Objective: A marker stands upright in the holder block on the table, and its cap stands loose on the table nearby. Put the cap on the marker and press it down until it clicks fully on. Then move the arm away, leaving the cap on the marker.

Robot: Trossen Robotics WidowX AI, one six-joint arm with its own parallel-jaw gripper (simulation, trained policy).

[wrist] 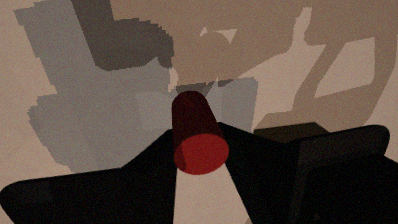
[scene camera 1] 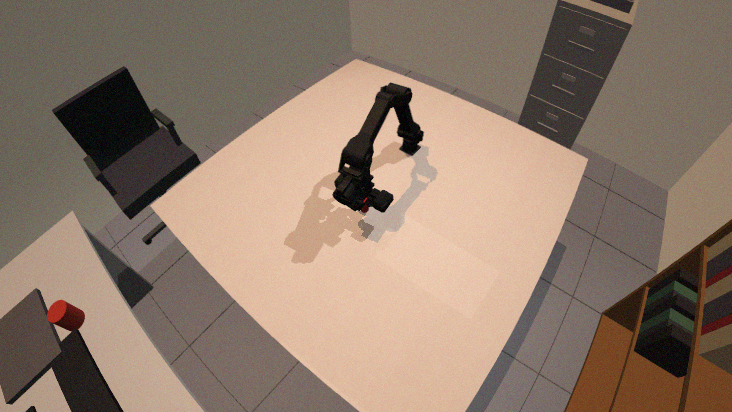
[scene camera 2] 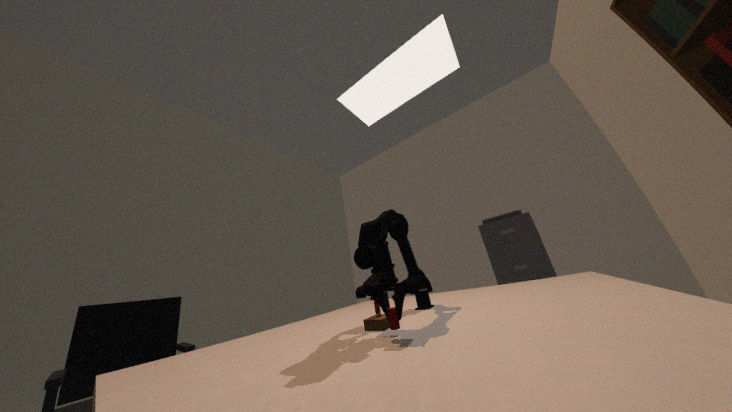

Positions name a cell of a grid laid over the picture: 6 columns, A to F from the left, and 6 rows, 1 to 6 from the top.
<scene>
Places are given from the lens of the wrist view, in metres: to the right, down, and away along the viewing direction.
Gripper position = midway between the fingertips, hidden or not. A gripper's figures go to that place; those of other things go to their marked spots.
my gripper (wrist: C4): 0.00, 0.01, 0.11
tan holder block (wrist: E4): 0.08, 0.02, 0.15
</scene>
